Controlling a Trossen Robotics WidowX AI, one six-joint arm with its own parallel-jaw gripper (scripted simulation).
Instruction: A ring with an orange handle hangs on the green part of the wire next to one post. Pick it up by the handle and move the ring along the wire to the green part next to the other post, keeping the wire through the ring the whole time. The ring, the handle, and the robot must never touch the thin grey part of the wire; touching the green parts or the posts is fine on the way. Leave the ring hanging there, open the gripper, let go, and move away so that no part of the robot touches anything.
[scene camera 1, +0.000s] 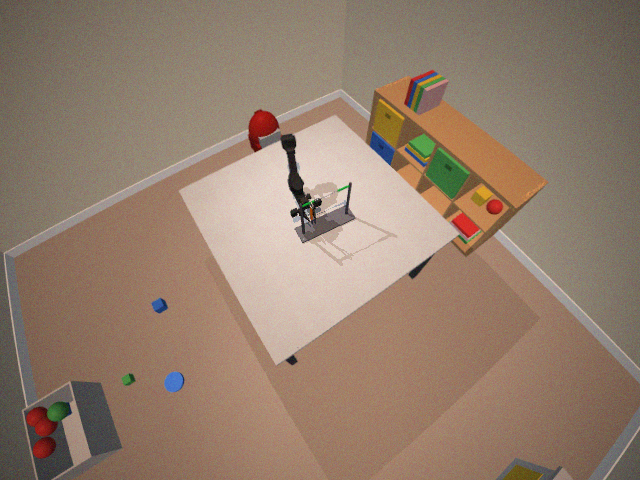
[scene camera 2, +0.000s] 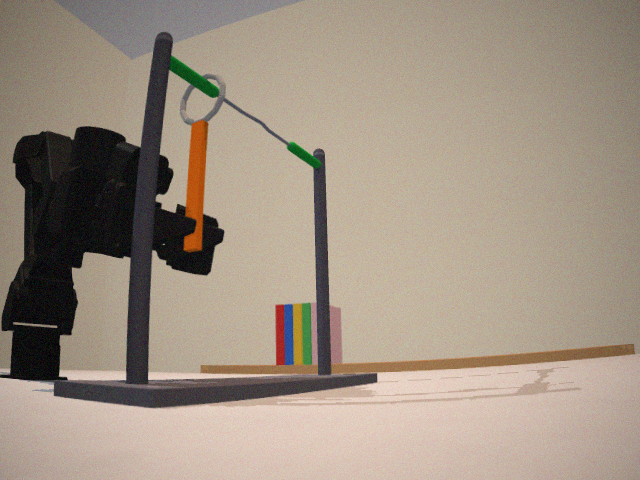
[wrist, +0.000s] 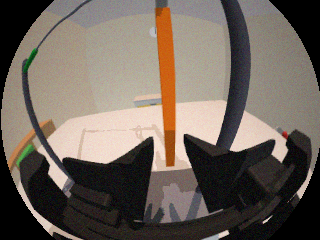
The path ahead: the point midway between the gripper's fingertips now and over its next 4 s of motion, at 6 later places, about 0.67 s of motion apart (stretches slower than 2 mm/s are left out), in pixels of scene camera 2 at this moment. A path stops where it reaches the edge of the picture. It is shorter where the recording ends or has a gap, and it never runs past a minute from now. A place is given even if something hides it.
My gripper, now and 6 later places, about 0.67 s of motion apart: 209, 231; 228, 236; 226, 225; 232, 218; 247, 222; 259, 227; 270, 236
